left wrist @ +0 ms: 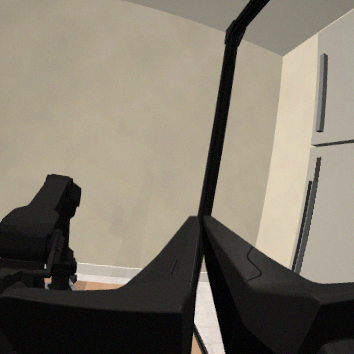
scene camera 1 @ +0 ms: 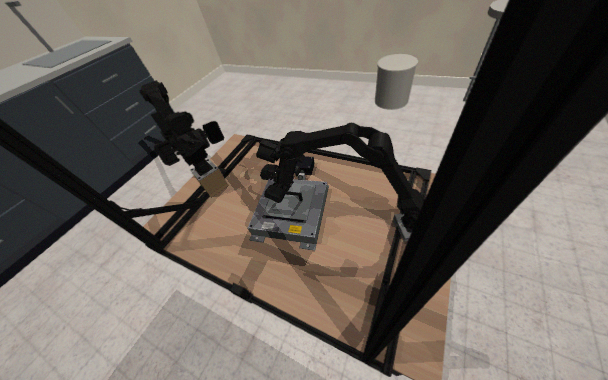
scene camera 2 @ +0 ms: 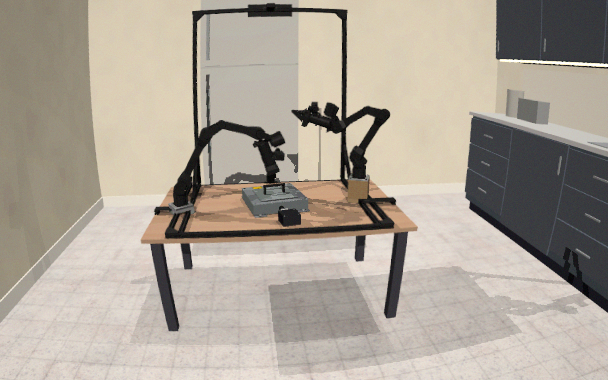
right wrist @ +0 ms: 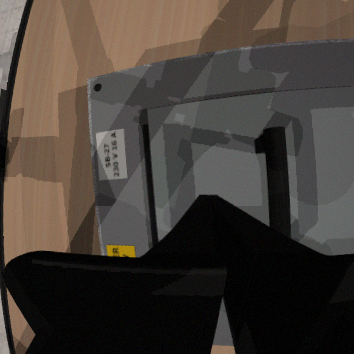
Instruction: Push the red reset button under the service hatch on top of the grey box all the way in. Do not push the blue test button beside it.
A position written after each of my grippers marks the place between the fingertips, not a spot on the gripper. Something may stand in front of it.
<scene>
My left gripper (scene camera 1: 203,143) is shut, holding nothing. I also see my right gripper (scene camera 1: 280,196), a service hatch (scene camera 1: 296,203) and a grey box (scene camera 1: 261,226).
The service hatch shows as well in the right wrist view (right wrist: 275,155). My left gripper is seen too in the left wrist view (left wrist: 199,223). My right gripper also shows in the right wrist view (right wrist: 206,203). The left wrist view does not show the service hatch: it is out of frame.
</scene>
